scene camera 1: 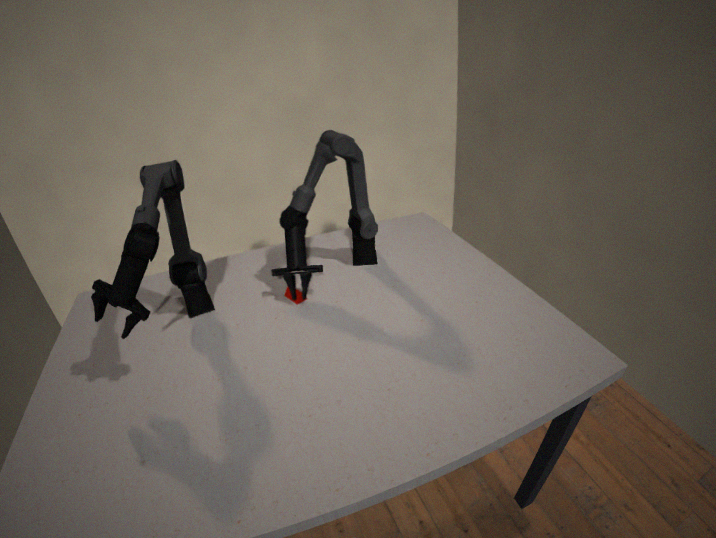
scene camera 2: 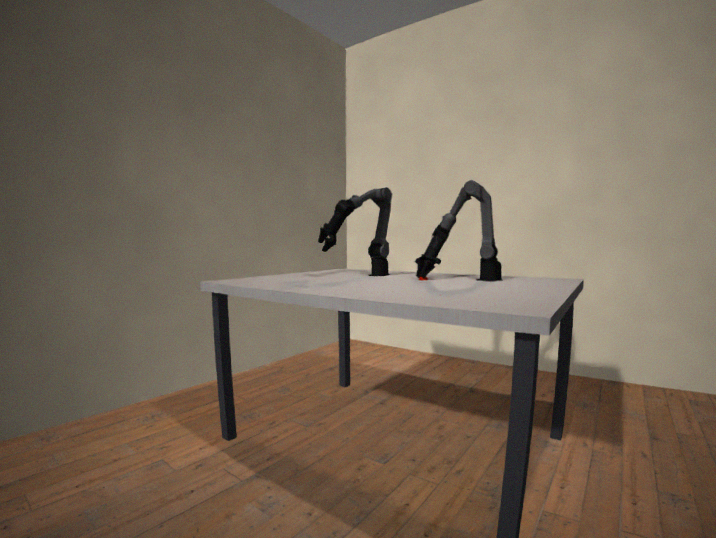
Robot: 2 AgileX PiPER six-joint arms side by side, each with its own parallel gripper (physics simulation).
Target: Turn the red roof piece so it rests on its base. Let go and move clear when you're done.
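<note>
The small red roof piece [scene camera 1: 296, 300] [scene camera 2: 422, 278] is on the table, low at the left gripper's fingertips; its left edge and lower part show in scene camera 1, and the fingers hide the rest. Which face it rests on cannot be told. My left gripper [scene camera 1: 299, 297] [scene camera 2: 421, 276], the one farther right, points down with its fingers close together on the red roof piece, near the table top. My right gripper [scene camera 1: 111, 328] [scene camera 2: 322, 245], farther left, is open and empty, raised above the table and well apart from the piece.
The pale table [scene camera 1: 370, 439] [scene camera 2: 370, 300] carries both arm bases, the right arm's base [scene camera 1: 197, 297] and the left arm's base [scene camera 1: 364, 249], near its wall-side edge. Walls stand behind the arms. Arm shadows fall across the table top.
</note>
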